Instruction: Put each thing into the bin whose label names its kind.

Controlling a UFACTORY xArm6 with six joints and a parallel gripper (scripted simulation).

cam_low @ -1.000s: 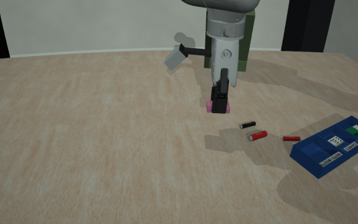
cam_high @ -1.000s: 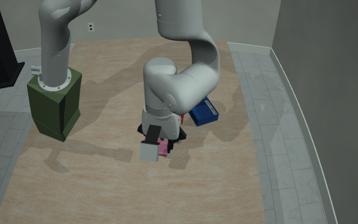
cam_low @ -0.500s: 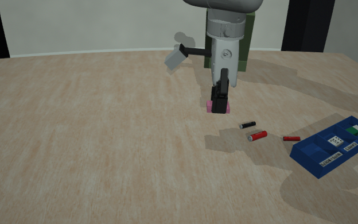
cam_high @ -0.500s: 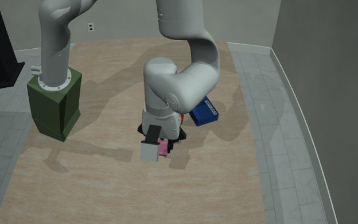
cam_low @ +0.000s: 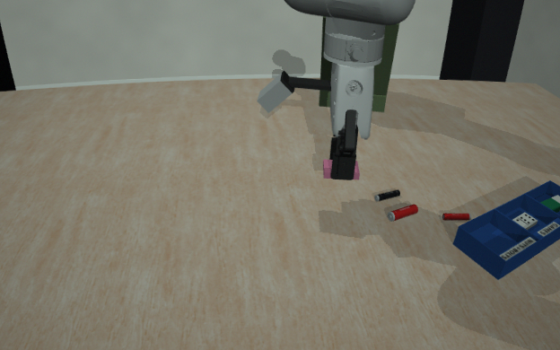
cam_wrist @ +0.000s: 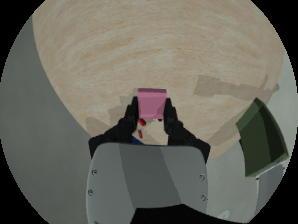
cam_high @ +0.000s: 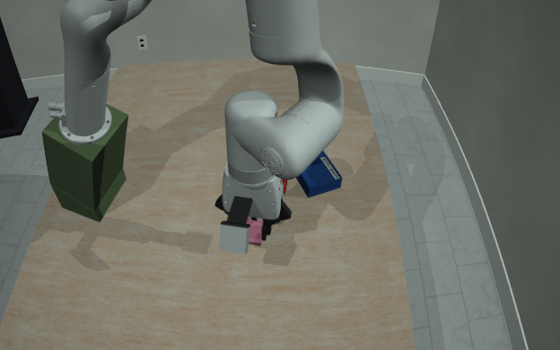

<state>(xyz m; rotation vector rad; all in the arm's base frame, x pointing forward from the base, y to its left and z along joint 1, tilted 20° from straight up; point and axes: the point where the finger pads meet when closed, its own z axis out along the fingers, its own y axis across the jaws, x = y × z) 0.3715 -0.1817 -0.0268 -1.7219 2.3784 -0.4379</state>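
My hand is 34 cm to the right of the green-and-white eraser, 12 cm short of it and 6 cm above it. The rest, counted from my hand: pink eraser (2 cm below); then thick red battery (8 cm to the left, 7 cm below, 6 cm ahead); then black battery (8 cm to the left, 7 cm below, 1 cm ahead).
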